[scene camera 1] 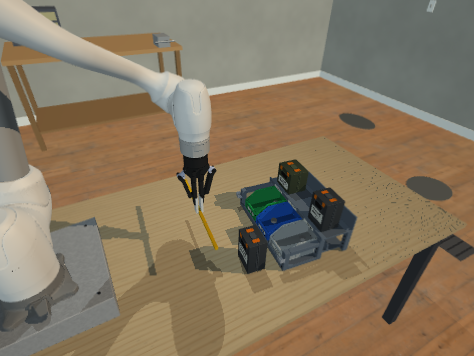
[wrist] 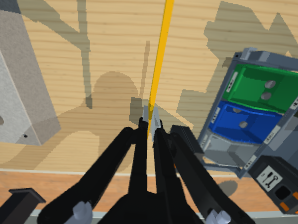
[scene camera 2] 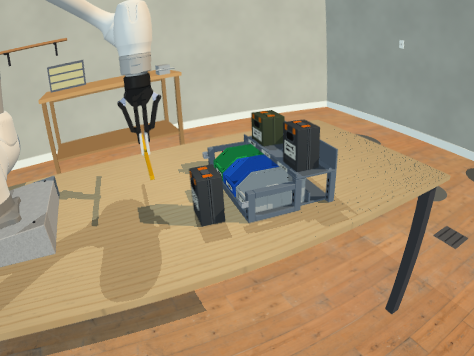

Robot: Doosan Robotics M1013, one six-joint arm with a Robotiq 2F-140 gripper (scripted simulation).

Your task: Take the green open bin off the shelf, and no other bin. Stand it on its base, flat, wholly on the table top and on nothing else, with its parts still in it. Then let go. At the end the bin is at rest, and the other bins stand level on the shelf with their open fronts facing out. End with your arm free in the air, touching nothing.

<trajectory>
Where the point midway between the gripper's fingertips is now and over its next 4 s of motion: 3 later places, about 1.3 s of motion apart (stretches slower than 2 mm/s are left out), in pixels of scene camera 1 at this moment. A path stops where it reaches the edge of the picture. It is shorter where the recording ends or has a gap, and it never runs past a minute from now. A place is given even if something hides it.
My gripper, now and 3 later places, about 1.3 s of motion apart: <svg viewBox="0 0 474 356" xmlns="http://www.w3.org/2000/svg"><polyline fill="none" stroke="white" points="199,210 201,210 202,221 203,230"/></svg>
</trajectory>
